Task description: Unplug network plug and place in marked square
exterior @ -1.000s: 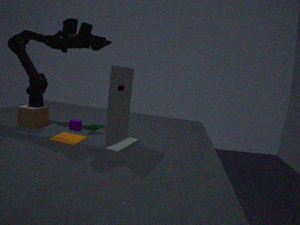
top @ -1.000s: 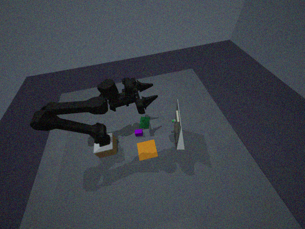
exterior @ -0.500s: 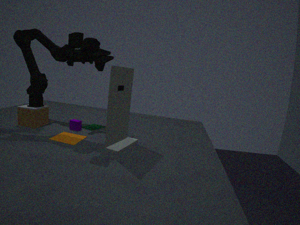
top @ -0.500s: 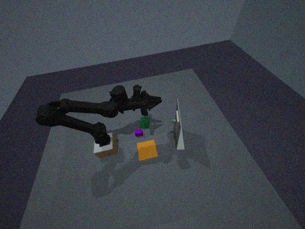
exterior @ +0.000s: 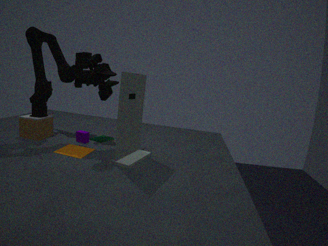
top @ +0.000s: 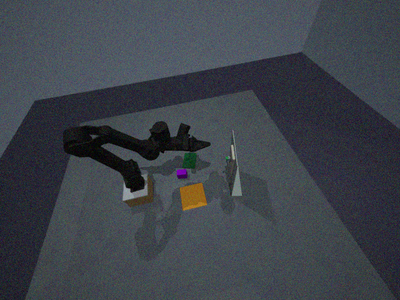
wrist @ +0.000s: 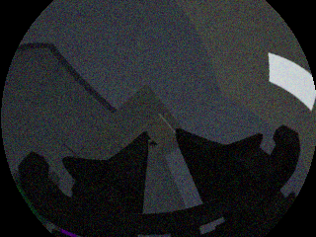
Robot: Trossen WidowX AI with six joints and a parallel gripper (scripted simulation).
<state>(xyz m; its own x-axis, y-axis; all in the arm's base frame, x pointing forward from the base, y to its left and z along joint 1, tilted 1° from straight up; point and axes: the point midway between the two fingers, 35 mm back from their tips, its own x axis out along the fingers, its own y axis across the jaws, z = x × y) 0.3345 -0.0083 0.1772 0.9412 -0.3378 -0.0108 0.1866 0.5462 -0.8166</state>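
The network plug lies 7 cm ahead of my gripper tip, 5 cm to the right of it and 5 cm below it. Round my gripper tip: orange square (27 cm below, 12 cm behind, 8 cm to the right); then upright panel (14 cm below, 8 cm ahead, 7 cm to the right); then flat green block (27 cm below, 13 cm to the left, 9 cm behind).
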